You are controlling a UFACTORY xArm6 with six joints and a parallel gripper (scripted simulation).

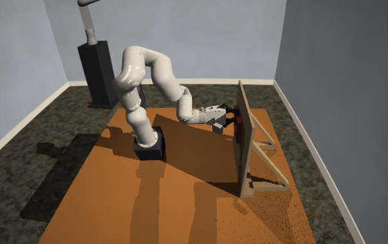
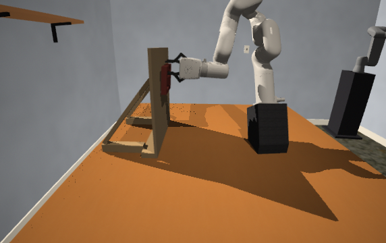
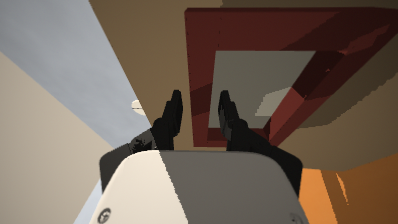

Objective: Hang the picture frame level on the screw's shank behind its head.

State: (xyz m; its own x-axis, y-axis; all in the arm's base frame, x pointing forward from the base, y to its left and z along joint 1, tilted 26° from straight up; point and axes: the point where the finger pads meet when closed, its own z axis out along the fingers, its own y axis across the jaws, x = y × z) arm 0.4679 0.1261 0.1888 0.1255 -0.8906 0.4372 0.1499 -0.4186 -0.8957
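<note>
Now: the dark red picture frame 2 cm ahead of my hand and 5 cm below it. Round my hand: upright wooden board (4 cm ahead, 14 cm below).
</note>
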